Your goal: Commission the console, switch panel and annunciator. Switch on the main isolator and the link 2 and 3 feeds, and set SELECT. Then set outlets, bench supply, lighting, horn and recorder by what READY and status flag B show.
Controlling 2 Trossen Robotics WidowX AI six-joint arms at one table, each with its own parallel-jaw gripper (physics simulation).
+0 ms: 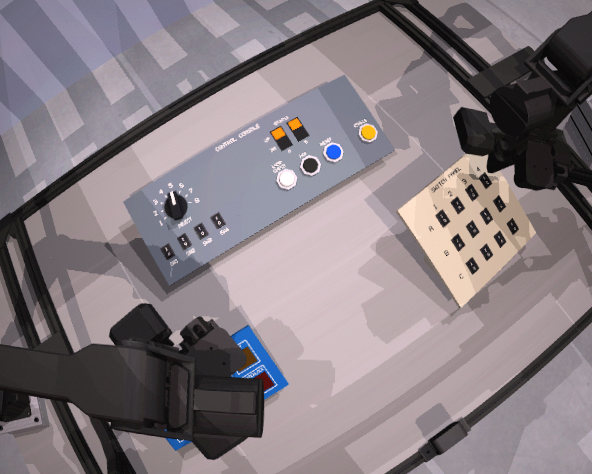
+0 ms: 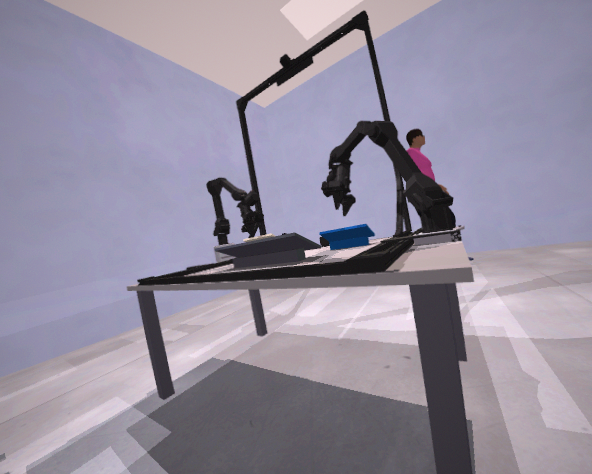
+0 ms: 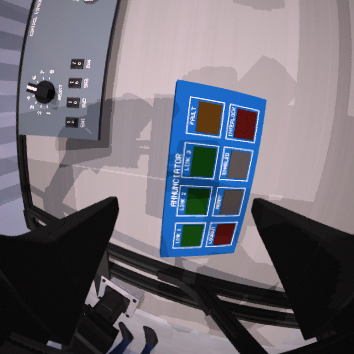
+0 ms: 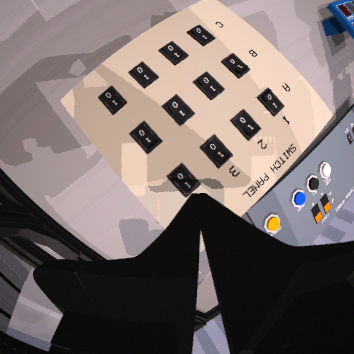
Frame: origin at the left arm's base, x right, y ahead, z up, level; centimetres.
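Seen in the pictures: left gripper, fingertip midpoint: [image 2: 340, 213] [image 3: 185, 204]; right gripper, fingertip midpoint: [image 1: 488, 170] [image 2: 253, 236] [image 4: 197, 199]; left arm's base at its link origin: [image 1: 14, 401] [image 2: 438, 230] [image 3: 115, 298]; right arm's base at its link origin: [image 2: 223, 244].
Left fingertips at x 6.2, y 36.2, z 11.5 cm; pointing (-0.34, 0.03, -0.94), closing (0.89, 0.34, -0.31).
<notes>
Offsets run from my left fingertips to a thing's middle. "pt": to the spot under its first point.
The grey control console {pt dx -29.1, dy +13.0, dz -7.3 cm} [image 1: 240, 175] [image 3: 65, 45] lies at the back; its SELECT knob {dx -27.0, dy +2.3, dz -5.9 cm} [image 1: 175, 205] [image 3: 43, 92] points at about 5. Two orange status flags [image 1: 278, 133] [image 1: 294, 124] sit in the upper halves of their windows. The cream switch panel {dx -10.9, dy +42.0, dz -9.8 cm} [image 1: 425, 225] [image 4: 90, 130] holds rows of black rockers; the tilt of each is hard to read. The blue annunciator {dx -0.3, dy -0.6, dz -10.9 cm} [image 1: 280, 382] [image 3: 172, 150] [image 2: 347, 232] shows dark green LINK tiles, with READY {pt dx +3.9, dy -1.9, dz -9.5 cm} [image 3: 230, 202] grey. My left gripper [image 3: 185, 204] is open and empty above the annunciator. My right gripper [image 4: 197, 199] is shut and empty over the switch panel's column 4 edge.
Yellow {dx -30.1, dy +34.0, dz -8.3 cm} [image 1: 368, 132], blue {dx -28.5, dy +27.6, dz -8.3 cm} [image 1: 333, 152], black {dx -27.5, dy +23.5, dz -8.3 cm} [image 1: 310, 165] and white {dx -26.5, dy +19.5, dz -8.3 cm} [image 1: 286, 179] buttons stand on the console's right half. Four-position labels SW1 to SW4 mark small rockers near its left front edge. A black frame [image 1: 200, 95] borders the table. A person in pink [image 2: 421, 161] stands behind the left arm.
</notes>
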